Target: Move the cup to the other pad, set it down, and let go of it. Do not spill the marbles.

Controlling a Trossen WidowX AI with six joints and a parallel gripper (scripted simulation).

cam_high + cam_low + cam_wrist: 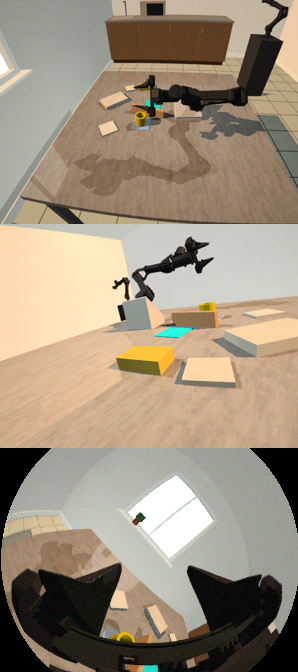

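Now: gripper tip 1 cm past the yellow cup, 14 cm to the left of it and 27 cm above it. The rest, counted from my gripper tip: wooden block (4 cm behind, 24 cm to the right, 29 cm below); thick tan slab (22 cm ahead, 39 cm to the right, 30 cm below); yellow block (2 cm behind, 58 cm to the right, 29 cm below).
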